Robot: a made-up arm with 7 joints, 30 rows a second.
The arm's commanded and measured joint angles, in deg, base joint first. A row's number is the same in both.
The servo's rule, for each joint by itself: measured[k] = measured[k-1] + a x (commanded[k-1-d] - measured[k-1]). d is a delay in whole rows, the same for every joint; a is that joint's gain. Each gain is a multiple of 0.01, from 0.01 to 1. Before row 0 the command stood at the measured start. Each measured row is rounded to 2 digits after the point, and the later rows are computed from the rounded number. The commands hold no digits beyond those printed.
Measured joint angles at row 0:
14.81 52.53 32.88 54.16 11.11 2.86 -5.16
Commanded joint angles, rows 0 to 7:
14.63 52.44 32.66 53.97 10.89 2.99 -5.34
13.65 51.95 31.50 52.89 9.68 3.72 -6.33
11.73 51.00 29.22 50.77 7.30 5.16 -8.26
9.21 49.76 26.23 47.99 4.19 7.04 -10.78
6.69 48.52 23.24 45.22 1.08 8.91 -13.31
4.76 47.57 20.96 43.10 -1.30 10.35 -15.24
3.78 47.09 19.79 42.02 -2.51 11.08 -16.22
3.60 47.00 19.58 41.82 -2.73 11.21 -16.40
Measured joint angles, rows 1 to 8:
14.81 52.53 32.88 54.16 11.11 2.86 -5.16
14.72 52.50 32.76 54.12 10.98 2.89 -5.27
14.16 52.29 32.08 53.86 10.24 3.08 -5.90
12.90 51.80 30.54 53.21 8.56 3.56 -7.29
10.98 51.02 28.21 52.11 6.07 4.36 -9.35
8.75 50.07 25.53 50.66 3.23 5.41 -11.69
6.68 49.12 23.06 49.07 0.65 6.55 -13.78
5.17 48.35 21.29 47.59 -1.15 7.59 -15.22
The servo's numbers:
d 1
a 0.52 0.38 0.54 0.21 0.57 0.23 0.59

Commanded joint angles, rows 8 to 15:
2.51 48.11 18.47 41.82 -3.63 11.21 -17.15
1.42 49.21 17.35 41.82 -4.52 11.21 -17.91
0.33 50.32 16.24 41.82 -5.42 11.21 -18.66
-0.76 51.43 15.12 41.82 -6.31 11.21 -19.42
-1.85 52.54 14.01 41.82 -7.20 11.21 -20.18
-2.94 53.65 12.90 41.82 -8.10 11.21 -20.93
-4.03 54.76 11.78 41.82 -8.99 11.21 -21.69
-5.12 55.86 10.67 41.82 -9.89 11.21 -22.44
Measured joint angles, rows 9 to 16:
4.35 47.84 20.37 46.38 -2.05 8.42 -15.92
3.39 47.94 19.34 45.42 -2.95 9.06 -16.65
2.37 48.42 18.27 44.66 -3.84 9.55 -17.39
1.31 49.14 17.17 44.06 -4.74 9.93 -18.14
0.23 50.01 16.06 43.59 -5.63 10.22 -18.90
-0.85 50.97 14.95 43.22 -6.52 10.45 -19.66
-1.94 51.99 13.84 42.93 -7.42 10.62 -20.41
-3.03 53.04 12.73 42.70 -8.31 10.76 -21.17

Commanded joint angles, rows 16 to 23:
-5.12 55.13 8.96 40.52 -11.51 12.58 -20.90
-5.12 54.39 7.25 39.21 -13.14 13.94 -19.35
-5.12 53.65 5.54 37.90 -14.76 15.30 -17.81
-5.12 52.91 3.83 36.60 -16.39 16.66 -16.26
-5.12 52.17 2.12 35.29 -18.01 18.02 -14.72
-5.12 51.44 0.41 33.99 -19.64 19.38 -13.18
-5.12 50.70 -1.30 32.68 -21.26 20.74 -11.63
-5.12 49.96 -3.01 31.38 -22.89 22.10 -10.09
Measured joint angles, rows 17 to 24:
-4.12 54.11 11.62 42.52 -9.21 10.86 -21.92
-4.64 54.50 10.18 42.10 -10.52 11.26 -21.32
-4.89 54.46 8.60 41.49 -12.01 11.88 -20.16
-5.01 54.15 6.95 40.74 -13.58 12.67 -18.77
-5.07 53.68 5.27 39.87 -15.18 13.59 -17.29
-5.10 53.11 3.57 38.91 -16.79 14.61 -15.77
-5.11 52.48 1.86 37.88 -18.41 15.71 -14.24
-5.12 51.80 0.15 36.79 -20.03 16.87 -12.70

